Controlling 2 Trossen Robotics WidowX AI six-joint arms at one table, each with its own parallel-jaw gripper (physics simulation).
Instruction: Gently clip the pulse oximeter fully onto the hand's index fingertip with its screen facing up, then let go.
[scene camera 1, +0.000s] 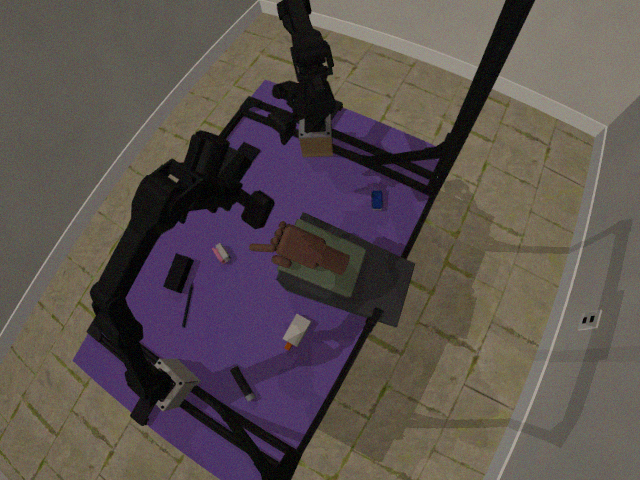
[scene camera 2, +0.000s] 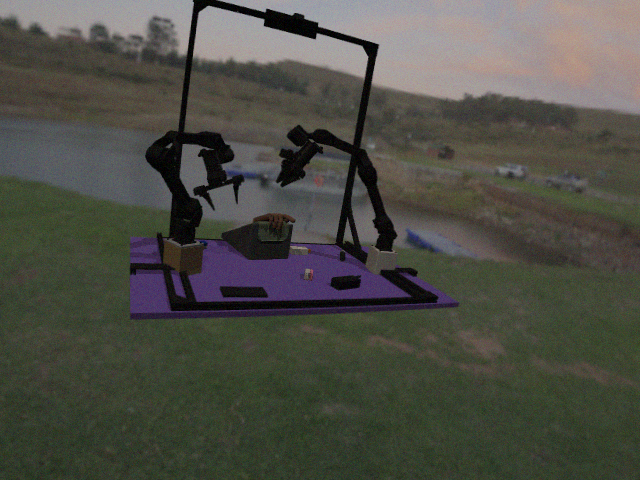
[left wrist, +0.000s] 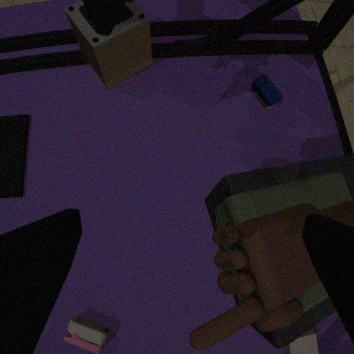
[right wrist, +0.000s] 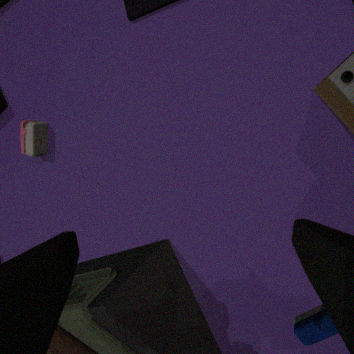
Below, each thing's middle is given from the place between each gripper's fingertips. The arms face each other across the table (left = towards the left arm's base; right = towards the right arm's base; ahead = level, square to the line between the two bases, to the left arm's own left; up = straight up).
Labels:
Right now my right hand is 24 cm past the blue block (right wrist: 315, 323), 3 cm to the left of it and 22 cm above it. Round my right hand: index finger (left wrist: 250, 309): 6 cm behind, 29 cm to the left, 4 cm below.
Right now my left hand is 30 mm past the index finger, 80 mm to the right of it and 140 mm above it. From my left hand the other things lie so: blue block: 200 mm behind, 240 mm to the right, 320 mm below.

